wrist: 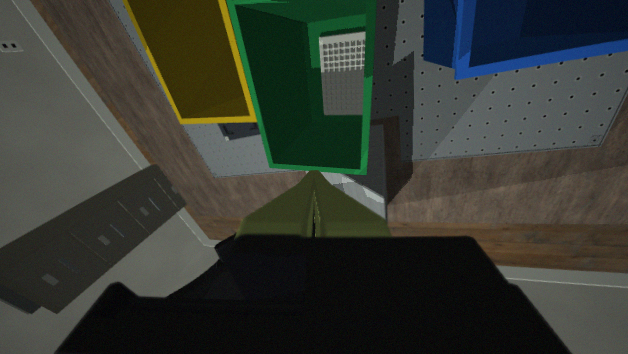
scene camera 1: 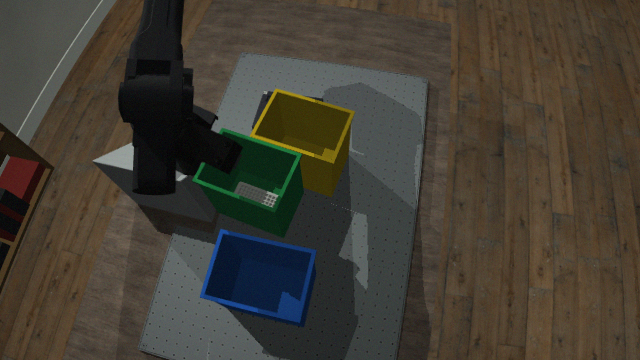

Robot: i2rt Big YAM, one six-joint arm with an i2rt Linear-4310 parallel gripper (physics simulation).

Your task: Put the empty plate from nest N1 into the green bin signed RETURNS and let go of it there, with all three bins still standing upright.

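Frame: origin at the arm's base, x left, y back, z up, level; metres.
Seen in the pictures: gripper, between the fingertips: [wrist: 314,177].
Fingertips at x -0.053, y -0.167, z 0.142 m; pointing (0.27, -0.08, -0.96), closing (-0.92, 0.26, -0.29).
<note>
Pixels of each thing's top centre, then the offset from my fingertips to it. Level surfaces: height alone.
- plate, centre of its top: [wrist: 344,78] [scene camera 1: 255,204] dx +0.012, dy -0.037, dz -0.252 m
- green bin, centre of its top: [wrist: 305,96] [scene camera 1: 246,167] dx +0.025, dy -0.042, dz -0.088 m
- yellow bin, centre of its top: [wrist: 184,41] [scene camera 1: 302,123] dx +0.143, dy -0.128, dz -0.088 m
- blue bin, centre of its top: [scene camera 1: 257,274] dx -0.172, dy -0.118, dz -0.088 m
- grey perforated board, height of its surface: dz -0.268 m
- dark object, centre of its top: [scene camera 1: 287,111] [wrist: 227,104] dx +0.276, dy -0.048, dz -0.254 m
The plate [scene camera 1: 256,194] [wrist: 343,75], pale with a grid of wells, lies inside the green bin [scene camera 1: 293,175] [wrist: 370,90], low down in it. The green bin stands upright, and so do the yellow bin [scene camera 1: 322,175] [wrist: 215,121] beside it and the blue bin [scene camera 1: 258,310] [wrist: 530,60]. My gripper [wrist: 314,177] is shut with nothing between its fingertips, apart from the plate. In the wrist view its tips show just past the green bin's near rim; in the scene view the arm hides the fingers. The sign RETURNS cannot be read.
A grey perforated board [scene camera 1: 385,240] [wrist: 525,125] lies under the bins. A dark object [scene camera 1: 262,107] [wrist: 240,131] stands partly hidden behind the yellow bin. A pale grey block [scene camera 1: 114,159] [wrist: 367,192] is beside the green bin, below the arm. A bookshelf [scene camera 1: 45,172] stands at the far left.
</note>
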